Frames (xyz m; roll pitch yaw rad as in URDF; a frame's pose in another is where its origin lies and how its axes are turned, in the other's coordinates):
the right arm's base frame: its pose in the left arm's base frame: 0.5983 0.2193 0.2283 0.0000 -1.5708 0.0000
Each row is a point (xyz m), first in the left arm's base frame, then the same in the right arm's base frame.
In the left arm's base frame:
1: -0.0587 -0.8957 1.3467
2: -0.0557 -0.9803 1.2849
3: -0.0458 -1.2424 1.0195
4: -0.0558 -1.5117 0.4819
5: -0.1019 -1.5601 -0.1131
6: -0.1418 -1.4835 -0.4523
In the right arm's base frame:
1: 1.1184 -1.1150 0.6570
2: 1.0566 -1.1996 0.6540
3: 0.7912 -1.4617 0.6441
4: 0.2536 -1.7310 0.6541
5: -0.3414 -1.7794 0.7002
6: -0.6806 -1.7028 0.7401

